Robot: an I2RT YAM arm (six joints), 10 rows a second.
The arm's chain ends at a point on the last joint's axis. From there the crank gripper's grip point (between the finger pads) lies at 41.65 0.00 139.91 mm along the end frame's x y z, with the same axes.
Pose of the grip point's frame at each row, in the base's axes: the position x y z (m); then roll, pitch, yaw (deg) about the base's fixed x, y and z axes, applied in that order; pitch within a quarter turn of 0, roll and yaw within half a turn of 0:
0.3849 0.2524 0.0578 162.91 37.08 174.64
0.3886 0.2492 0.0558 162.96 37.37 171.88
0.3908 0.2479 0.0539 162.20 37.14 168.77
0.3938 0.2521 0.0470 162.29 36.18 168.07
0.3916 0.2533 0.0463 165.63 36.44 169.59
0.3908 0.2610 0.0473 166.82 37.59 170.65
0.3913 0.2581 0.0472 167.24 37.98 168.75
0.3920 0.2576 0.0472 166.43 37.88 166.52
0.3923 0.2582 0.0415 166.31 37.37 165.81
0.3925 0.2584 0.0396 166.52 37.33 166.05
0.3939 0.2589 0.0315 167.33 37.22 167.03
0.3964 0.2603 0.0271 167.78 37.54 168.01
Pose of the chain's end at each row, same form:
0.3339 0.2159 0.1896 162.91 37.08 174.64
0.3352 0.2154 0.1874 162.96 37.37 171.88
0.3361 0.2151 0.1852 162.20 37.14 168.77
0.3409 0.2198 0.1792 162.29 36.18 168.07
0.3391 0.2276 0.1801 165.63 36.44 169.59
0.3362 0.2377 0.1807 166.82 37.59 170.65
0.3351 0.2378 0.1804 167.24 37.98 168.75
0.3351 0.2375 0.1801 166.43 37.88 166.52
0.3363 0.2382 0.1748 166.31 37.37 165.81
0.3367 0.2387 0.1730 166.52 37.33 166.05
0.3389 0.2401 0.1654 167.33 37.22 167.03
0.3411 0.2418 0.1609 167.78 37.54 168.01

